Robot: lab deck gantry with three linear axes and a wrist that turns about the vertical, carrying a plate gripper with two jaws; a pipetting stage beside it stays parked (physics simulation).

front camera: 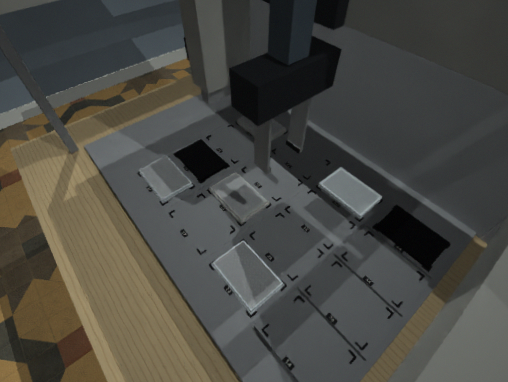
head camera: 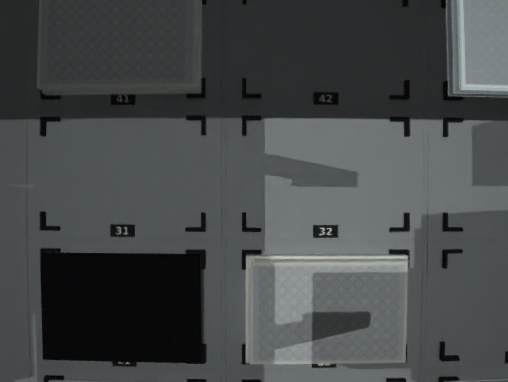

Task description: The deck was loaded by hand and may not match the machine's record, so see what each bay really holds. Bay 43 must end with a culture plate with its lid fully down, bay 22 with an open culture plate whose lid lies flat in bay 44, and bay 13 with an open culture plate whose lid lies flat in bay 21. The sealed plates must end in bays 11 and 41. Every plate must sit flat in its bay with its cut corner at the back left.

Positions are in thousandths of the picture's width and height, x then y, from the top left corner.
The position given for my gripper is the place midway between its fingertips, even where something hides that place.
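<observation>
My own gripper is here, at (front camera: 548, 412). I also see a cream-rimmed plate (head camera: 153, 143).
</observation>
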